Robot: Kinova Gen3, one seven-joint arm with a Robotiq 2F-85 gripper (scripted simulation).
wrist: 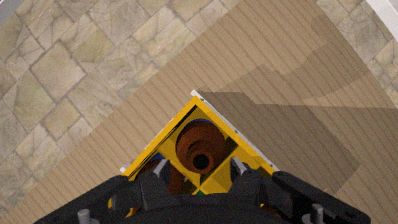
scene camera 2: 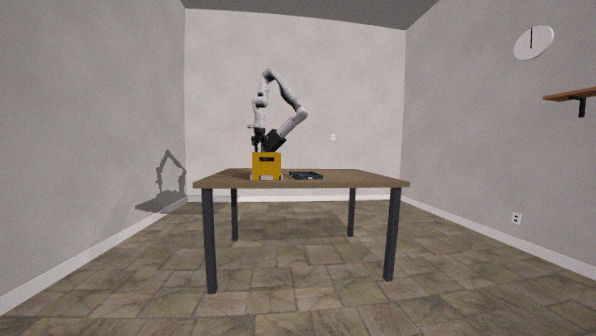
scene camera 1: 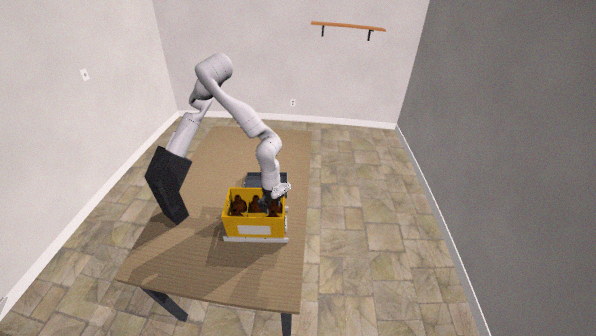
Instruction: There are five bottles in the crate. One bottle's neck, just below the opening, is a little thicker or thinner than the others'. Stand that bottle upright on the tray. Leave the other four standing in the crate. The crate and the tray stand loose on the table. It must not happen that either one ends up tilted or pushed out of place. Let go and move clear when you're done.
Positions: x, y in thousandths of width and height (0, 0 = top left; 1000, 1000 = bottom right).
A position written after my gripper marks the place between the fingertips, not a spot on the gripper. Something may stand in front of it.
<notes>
In view: my gripper (wrist: 504, 752), a yellow crate (scene camera 1: 424, 668) and a bottle (wrist: 501, 641).
The yellow crate is seen too in the wrist view (wrist: 546, 810).
</notes>
